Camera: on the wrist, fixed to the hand. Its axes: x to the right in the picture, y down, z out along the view.
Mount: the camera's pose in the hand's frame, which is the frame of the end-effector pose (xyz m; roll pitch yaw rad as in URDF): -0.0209 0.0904 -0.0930 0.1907 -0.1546 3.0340
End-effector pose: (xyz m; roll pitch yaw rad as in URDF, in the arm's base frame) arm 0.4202 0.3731 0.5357 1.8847 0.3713 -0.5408
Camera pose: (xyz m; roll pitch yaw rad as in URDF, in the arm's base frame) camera 0.4703 0.4136 0.6502 -1.7785 -0.4183 2.7982
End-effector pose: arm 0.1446 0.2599 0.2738 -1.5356 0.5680 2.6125
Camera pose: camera 0.2486 0.3031 0.2061 1.8052 -0.4597 -0.7059
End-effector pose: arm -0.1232 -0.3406 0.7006 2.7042 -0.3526 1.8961
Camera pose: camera -0.0631 -0.3857 0.8084 -2.4521 0.4423 -1.0660
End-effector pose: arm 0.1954 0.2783 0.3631 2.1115 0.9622 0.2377
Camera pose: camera 0.2759 0.3320 0.4519 -2.1962 -0.9487 -2.5779
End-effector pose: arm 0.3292 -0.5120 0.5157 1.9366 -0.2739 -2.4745
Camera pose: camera 0.4037 -0.5227 0.6233 -1.7078 0.2253 0.8547
